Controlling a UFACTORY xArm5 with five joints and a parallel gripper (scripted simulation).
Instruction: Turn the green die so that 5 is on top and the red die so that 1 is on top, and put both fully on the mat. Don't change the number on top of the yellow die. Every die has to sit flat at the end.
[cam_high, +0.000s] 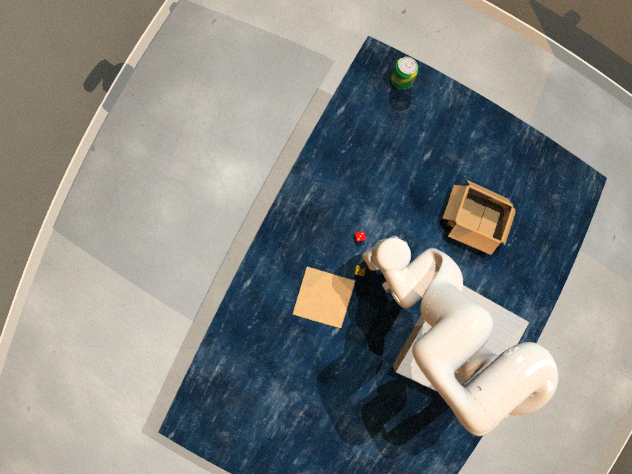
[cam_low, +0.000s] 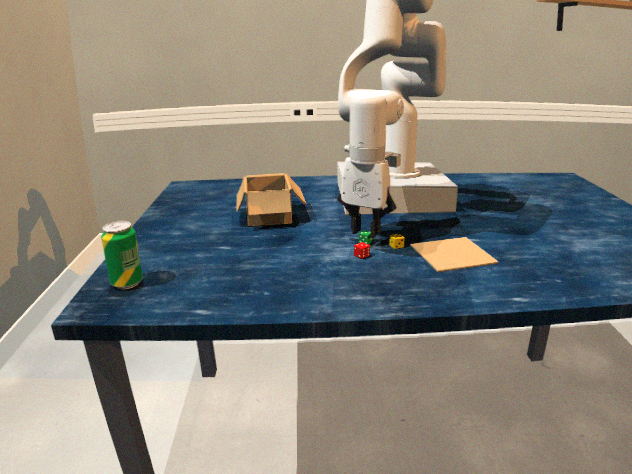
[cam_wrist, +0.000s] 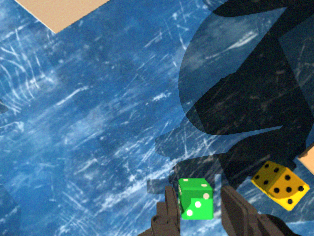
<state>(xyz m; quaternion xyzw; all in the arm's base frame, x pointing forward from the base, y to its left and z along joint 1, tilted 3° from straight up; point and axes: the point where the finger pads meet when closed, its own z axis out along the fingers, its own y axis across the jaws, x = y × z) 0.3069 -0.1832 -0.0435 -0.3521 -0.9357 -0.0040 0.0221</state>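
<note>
My hand is 30 mm above the green die. The rest, counted from my hand: red die (70 mm ahead, 30 mm to the right, 30 mm below); mat (110 mm ahead, 170 mm to the left, 40 mm below); yellow die (40 mm ahead, 60 mm to the left, 30 mm below).
</note>
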